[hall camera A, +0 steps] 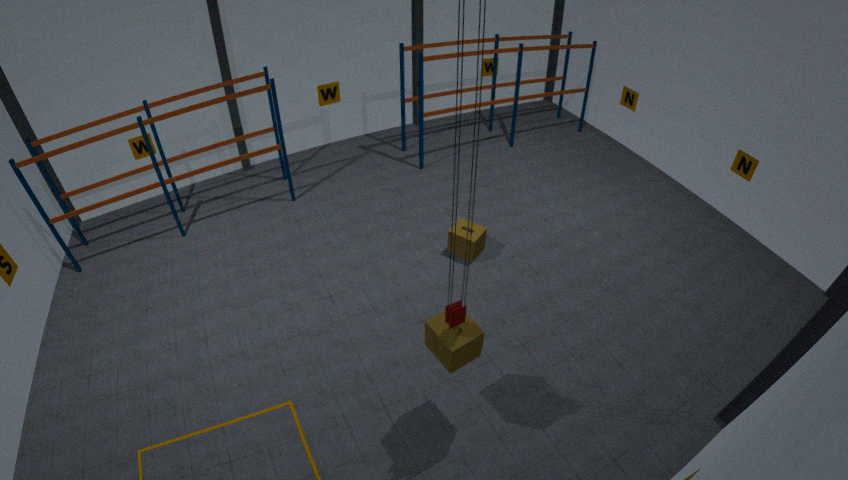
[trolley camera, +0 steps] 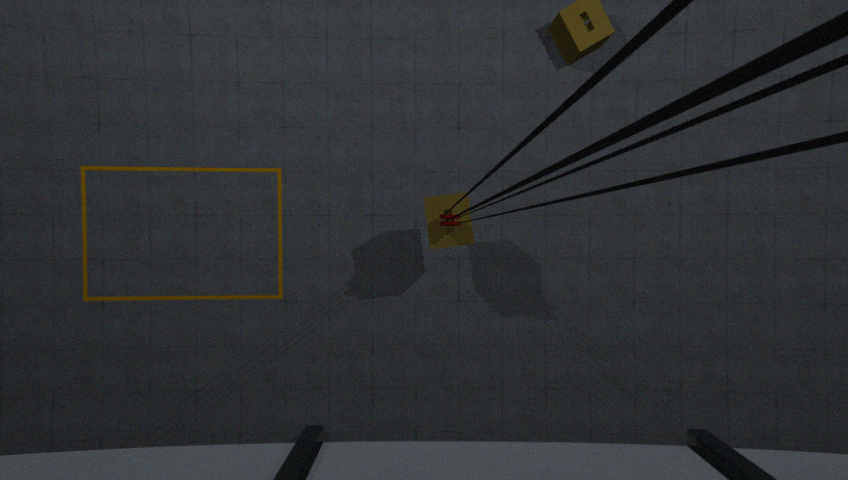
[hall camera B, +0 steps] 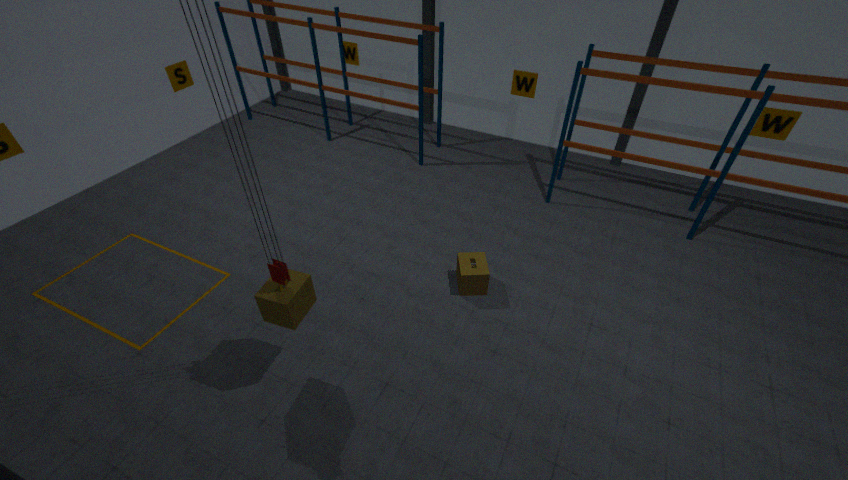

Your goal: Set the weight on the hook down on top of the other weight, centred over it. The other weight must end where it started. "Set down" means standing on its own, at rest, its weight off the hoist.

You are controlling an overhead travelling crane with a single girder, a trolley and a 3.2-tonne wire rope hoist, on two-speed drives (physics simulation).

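My hook, under the red hook block (hall camera A: 455,314) (hall camera B: 279,272) (trolley camera: 450,220), holds a yellow block weight (hall camera A: 453,350) (hall camera B: 276,312) (trolley camera: 437,205). This weight hangs level above the floor, with two shadows on the floor apart from it. The other yellow weight (hall camera A: 476,249) (hall camera B: 473,284) (trolley camera: 598,32) stands upright on the floor, with a dark slot in its top. It is well apart from the hung weight: behind it in the hall camera A view, to its right in the hall camera B view, and up and right in the trolley view, near the top edge. The ropes cross in front of it in the hall camera A view.
A yellow floor outline (hall camera A: 214,426) (hall camera B: 180,254) (trolley camera: 181,169) lies left of the hung weight. One blue and orange rack (hall camera A: 162,178) (hall camera B: 421,130) and a second rack (hall camera A: 421,136) (hall camera B: 554,172) stand along the W wall, beyond both weights.
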